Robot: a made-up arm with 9 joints. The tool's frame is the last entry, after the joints. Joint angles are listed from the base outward. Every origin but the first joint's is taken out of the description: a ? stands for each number. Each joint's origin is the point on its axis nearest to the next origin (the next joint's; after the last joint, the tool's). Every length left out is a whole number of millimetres.
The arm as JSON. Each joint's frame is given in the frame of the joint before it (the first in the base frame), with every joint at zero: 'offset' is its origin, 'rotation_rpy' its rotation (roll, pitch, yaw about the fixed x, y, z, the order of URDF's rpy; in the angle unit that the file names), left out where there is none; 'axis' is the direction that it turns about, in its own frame. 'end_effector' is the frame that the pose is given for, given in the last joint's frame.
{
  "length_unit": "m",
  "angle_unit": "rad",
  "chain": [
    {
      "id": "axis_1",
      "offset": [
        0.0,
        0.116,
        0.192
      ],
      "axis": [
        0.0,
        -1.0,
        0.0
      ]
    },
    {
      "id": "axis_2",
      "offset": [
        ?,
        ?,
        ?
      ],
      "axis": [
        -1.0,
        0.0,
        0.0
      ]
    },
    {
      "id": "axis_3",
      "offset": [
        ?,
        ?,
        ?
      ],
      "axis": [
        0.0,
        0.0,
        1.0
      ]
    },
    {
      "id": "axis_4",
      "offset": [
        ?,
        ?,
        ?
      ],
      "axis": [
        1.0,
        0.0,
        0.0
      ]
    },
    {
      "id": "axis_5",
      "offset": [
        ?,
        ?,
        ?
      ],
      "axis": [
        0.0,
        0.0,
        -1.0
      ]
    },
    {
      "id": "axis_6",
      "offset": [
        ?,
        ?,
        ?
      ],
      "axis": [
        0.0,
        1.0,
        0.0
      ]
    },
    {
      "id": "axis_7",
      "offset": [
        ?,
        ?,
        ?
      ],
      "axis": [
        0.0,
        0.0,
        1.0
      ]
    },
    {
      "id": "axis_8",
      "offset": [
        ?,
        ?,
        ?
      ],
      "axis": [
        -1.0,
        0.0,
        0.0
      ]
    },
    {
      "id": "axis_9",
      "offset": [
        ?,
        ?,
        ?
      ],
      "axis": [
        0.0,
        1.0,
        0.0
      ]
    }
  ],
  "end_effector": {
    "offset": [
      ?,
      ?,
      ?
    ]
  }
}
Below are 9 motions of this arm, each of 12 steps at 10 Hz.
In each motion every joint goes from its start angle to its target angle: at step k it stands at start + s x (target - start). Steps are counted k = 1, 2, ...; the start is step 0. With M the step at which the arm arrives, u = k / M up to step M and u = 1 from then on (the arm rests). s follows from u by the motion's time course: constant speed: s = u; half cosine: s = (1 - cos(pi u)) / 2; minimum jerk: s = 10 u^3 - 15 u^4 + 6 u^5.
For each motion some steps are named. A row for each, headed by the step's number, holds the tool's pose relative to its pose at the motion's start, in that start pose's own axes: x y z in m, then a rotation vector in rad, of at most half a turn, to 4 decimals.
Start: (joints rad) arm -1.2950 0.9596 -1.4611 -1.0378 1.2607 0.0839 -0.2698 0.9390 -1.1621
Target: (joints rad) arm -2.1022 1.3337 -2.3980 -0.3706 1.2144 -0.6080 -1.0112 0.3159 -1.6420
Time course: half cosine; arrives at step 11
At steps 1, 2, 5, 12:
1: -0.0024 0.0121 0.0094 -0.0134 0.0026 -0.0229
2: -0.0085 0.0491 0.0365 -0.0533 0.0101 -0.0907
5: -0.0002 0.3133 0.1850 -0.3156 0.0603 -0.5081
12: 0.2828 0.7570 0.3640 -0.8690 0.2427 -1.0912

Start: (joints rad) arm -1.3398 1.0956 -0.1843 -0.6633 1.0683 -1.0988 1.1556 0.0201 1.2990
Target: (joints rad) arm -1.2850 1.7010 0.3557 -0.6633 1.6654 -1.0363 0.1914 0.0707 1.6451
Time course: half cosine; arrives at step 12
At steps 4, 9, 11, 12:
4: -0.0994 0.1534 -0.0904 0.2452 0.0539 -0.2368
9: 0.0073 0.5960 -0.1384 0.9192 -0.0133 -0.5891
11: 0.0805 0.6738 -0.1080 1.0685 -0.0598 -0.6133
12: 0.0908 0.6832 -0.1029 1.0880 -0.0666 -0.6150

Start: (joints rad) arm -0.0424 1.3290 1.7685 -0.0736 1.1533 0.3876 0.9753 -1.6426 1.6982
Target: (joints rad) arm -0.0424 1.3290 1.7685 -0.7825 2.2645 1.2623 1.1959 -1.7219 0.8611
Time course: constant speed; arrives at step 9
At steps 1, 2, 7, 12:
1: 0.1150 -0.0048 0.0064 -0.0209 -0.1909 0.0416
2: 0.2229 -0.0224 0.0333 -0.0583 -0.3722 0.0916
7: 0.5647 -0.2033 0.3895 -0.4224 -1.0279 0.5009
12: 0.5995 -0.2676 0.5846 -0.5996 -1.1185 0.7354

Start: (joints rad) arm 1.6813 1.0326 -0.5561 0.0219 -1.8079 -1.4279 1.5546 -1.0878 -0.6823
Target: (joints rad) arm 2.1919 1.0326 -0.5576 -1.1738 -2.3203 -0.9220 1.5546 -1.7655 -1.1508
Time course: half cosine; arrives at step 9
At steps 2, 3, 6, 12:
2: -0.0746 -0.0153 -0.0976 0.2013 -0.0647 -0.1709
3: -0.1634 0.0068 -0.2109 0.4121 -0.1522 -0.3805
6: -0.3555 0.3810 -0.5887 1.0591 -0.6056 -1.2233
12: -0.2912 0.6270 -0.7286 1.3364 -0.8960 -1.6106

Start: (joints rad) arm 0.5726 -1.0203 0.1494 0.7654 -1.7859 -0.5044 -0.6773 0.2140 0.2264
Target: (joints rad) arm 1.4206 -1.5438 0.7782 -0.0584 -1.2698 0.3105 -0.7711 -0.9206 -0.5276
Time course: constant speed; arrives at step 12
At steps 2, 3, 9, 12:
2: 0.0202 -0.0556 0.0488 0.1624 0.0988 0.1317
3: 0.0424 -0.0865 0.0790 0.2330 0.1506 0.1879
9: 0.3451 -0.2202 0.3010 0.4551 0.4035 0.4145
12: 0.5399 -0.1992 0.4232 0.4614 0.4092 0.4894

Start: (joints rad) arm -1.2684 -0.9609 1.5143 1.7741 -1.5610 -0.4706 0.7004 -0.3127 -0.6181
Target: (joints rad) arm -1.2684 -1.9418 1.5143 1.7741 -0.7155 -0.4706 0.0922 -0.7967 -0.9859
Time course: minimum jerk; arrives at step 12
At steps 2, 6, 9, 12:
2: -0.0185 0.0048 -0.0055 0.0075 -0.0260 -0.0277
6: -0.2333 0.0977 -0.1072 0.0965 -0.3670 -0.4071
9: -0.3534 0.2216 -0.2162 0.1382 -0.6448 -0.7535
12: -0.3726 0.2594 -0.2443 0.1404 -0.7135 -0.8462

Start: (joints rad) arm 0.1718 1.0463 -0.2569 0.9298 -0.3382 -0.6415 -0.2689 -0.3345 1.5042
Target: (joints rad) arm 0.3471 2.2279 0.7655 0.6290 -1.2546 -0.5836 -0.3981 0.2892 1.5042
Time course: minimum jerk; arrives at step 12
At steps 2, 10, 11, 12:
2: -0.0381 -0.0275 0.0526 -0.0566 0.0553 -0.0248
10: -0.2335 0.2952 1.2392 -1.0506 1.6466 -0.7270
11: -0.2198 0.3091 1.2504 -1.0569 1.7048 -0.7397
12: -0.2176 0.3113 1.2521 -1.0577 1.7146 -0.7416

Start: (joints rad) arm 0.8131 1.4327 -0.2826 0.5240 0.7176 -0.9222 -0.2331 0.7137 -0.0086
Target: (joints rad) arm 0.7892 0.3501 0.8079 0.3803 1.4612 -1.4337 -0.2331 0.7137 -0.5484
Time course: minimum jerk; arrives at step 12
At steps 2, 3, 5, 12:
2: 0.0015 -0.0040 0.0087 -0.0004 0.0011 0.0147
3: 0.0052 -0.0102 0.0232 0.0021 0.0016 0.0426
5: 0.0177 -0.0159 0.0518 0.0442 -0.0105 0.1310
12: -0.0834 0.0983 0.0533 0.3336 -0.0867 0.1294

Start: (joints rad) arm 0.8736 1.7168 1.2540 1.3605 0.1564 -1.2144 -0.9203 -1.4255 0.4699
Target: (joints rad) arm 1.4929 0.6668 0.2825 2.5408 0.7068 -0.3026 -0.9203 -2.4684 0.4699
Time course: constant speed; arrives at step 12
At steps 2, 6, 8, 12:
2: -0.0098 -0.0433 -0.2673 0.3439 -0.2687 0.0544
6: 0.0840 0.1514 -0.7203 1.1456 -0.7258 0.0033
8: 0.1442 0.3432 -0.8022 1.5780 -0.8890 -0.1303
12: 0.2283 0.6204 -0.6475 2.3792 -0.9949 -0.7179

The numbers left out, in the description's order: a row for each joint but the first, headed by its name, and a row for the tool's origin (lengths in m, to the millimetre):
axis_2: -0.3 0.0 -0.073
axis_3: 0.0 0.016 0.027
axis_4: -0.046 0.055 0.0
axis_5: 0.0 -0.146 -0.012
axis_6: 0.045 -0.335 0.0
axis_7: -0.063 0.0 -0.081
axis_8: -0.519 -0.118 0.0
axis_9: 0.0 -0.364 -0.006
tool: 0.076 0.0 -0.019

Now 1 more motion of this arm.
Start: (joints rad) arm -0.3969 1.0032 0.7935 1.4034 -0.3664 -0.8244 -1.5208 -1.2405 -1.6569
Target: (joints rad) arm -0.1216 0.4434 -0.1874 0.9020 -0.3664 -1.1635 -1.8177 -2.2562 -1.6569
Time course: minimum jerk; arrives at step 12
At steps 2, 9, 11, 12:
2: -0.0468 -0.0168 -0.0090 0.0066 0.0093 -0.0884
9: -0.7503 0.5234 -0.0230 -0.0247 0.0847 -2.2404
11: -0.7189 0.6215 -0.0269 -0.0323 0.0622 -2.4801
12: -0.7167 0.6263 -0.0273 -0.0326 0.0608 -2.4924

